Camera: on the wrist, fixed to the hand. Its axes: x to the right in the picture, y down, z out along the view.
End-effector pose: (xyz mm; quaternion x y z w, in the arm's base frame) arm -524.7 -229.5 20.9 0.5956 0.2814 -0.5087 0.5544
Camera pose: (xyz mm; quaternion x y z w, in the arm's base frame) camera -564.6 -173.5 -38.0 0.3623 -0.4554 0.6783 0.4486
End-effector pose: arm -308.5 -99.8 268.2 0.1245 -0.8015 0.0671 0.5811
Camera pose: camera -252.3 -158.6 307.9 -0.8133 0.0054 0.5730 0.1005
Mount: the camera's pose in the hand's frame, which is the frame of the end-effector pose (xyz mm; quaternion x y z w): 28.3 -70.6 -49.1 0.0255 -0.2096 -0.9774 0.0087
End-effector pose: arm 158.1 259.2 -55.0 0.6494 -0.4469 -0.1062 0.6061
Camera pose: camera 239.7 263.7 -93.9 -0.4356 -0.5011 0.7180 0.2088
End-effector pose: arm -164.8 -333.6 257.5 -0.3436 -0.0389 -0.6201 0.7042
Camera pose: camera -240.1 -383.3 264.5 0.0770 0.4996 0.6207 0.5994
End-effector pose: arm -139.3 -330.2 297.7 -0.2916 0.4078 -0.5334 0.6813
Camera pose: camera -213.6 -374.1 325.1 0.4956 0.4379 0.6198 0.4225
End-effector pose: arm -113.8 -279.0 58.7 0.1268 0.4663 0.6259 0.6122
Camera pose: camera -110.0 -288.0 -31.3 -0.3079 0.0156 -0.6314 0.7116
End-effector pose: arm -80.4 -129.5 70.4 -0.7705 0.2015 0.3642 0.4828
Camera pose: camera 2.8 -140.1 104.4 -0.1150 -0.8433 -0.3124 0.4221
